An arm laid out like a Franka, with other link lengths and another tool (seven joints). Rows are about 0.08 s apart.
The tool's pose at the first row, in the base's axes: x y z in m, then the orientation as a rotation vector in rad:
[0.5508 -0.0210 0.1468 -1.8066 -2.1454 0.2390]
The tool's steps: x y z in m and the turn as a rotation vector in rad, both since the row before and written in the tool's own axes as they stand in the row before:
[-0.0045 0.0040 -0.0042 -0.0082 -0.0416 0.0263]
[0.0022 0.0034 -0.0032 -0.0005 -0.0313 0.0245]
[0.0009 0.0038 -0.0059 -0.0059 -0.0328 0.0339]
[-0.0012 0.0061 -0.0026 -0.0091 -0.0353 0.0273]
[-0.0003 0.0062 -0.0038 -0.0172 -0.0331 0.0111]
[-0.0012 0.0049 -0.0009 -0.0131 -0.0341 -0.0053]
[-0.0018 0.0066 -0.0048 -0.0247 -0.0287 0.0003]
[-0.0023 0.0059 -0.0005 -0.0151 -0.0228 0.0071]
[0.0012 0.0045 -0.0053 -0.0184 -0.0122 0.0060]
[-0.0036 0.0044 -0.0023 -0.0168 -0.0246 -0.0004]
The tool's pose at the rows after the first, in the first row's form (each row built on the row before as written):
[0.5566 -0.0250 0.1488 -1.8511 -2.1548 0.2768]
[0.5605 -0.0224 0.1509 -1.8868 -2.1541 0.3125]
[0.5659 -0.0211 0.1553 -1.9363 -2.1481 0.3465]
[0.5726 -0.0216 0.1558 -1.9806 -2.1504 0.3792]
[0.5797 -0.0212 0.1575 -2.0101 -2.1705 0.3993]
[0.5847 -0.0220 0.1570 -2.0184 -2.2036 0.4228]
[0.5925 -0.0227 0.1599 -2.0376 -2.2361 0.4294]
[0.5986 -0.0245 0.1591 -2.0589 -2.2525 0.4399]
[0.6041 -0.0221 0.1629 -2.0779 -2.2663 0.4350]
[0.6092 -0.0249 0.1647 -2.0915 -2.2918 0.4455]

